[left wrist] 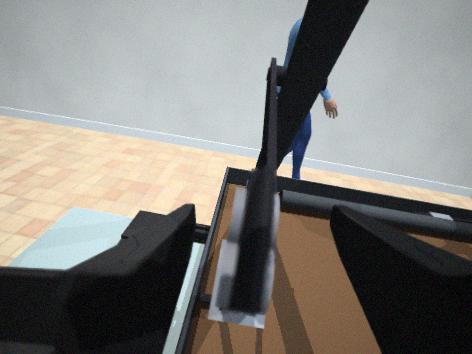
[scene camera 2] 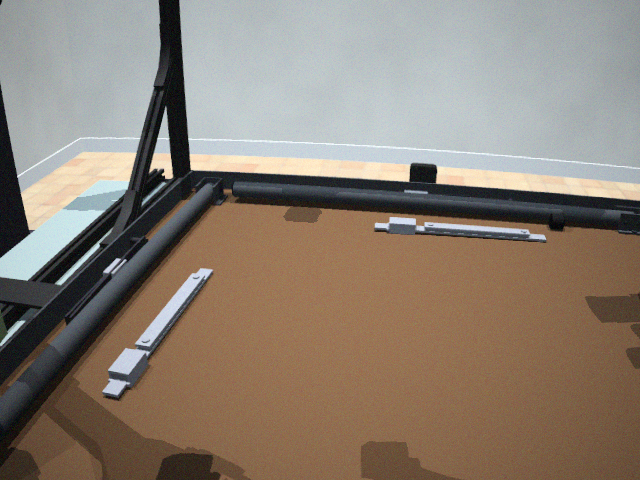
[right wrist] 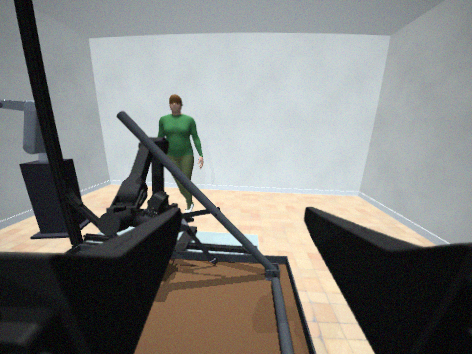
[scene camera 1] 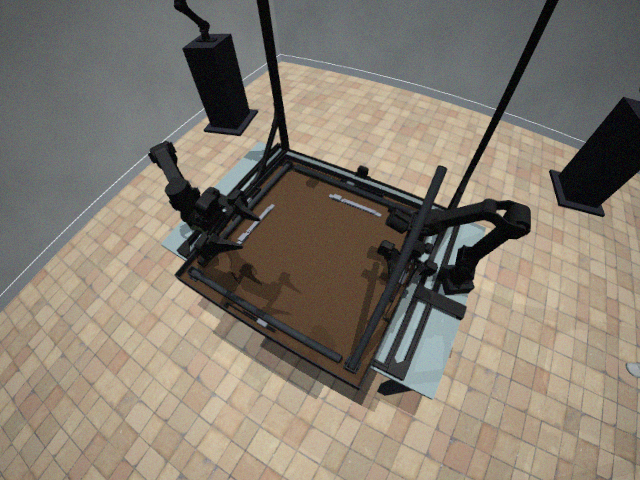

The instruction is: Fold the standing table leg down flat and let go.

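The table leg [scene camera 1: 383,304] [left wrist: 325,45] [right wrist: 195,192] slants up from its corner bracket on the upturned brown tabletop [scene camera 1: 315,242] [scene camera 2: 361,335]. A thin brace [left wrist: 270,120] [right wrist: 202,213] is pinned to the leg and runs down toward the table edge. My left gripper [scene camera 1: 406,258] [left wrist: 263,214] is open at the leg's side; in the left wrist view the brace's lower part and a blurred pale piece show between its fingers, with no grip on them. My right gripper [scene camera 1: 249,233] [right wrist: 244,213] is open and empty above the opposite edge, far from the leg.
Folded legs [scene camera 1: 263,310] [scene camera 2: 129,279] lie along other edges. Pale metal latch pieces [scene camera 1: 355,204] [scene camera 2: 460,230] lie on the underside. Dark frame posts [scene camera 1: 272,77] [scene camera 1: 509,98] rise behind. Dark pedestals [scene camera 1: 217,82] [scene camera 1: 602,155] stand farther off. A green-clad person [right wrist: 178,135] stands beyond the table.
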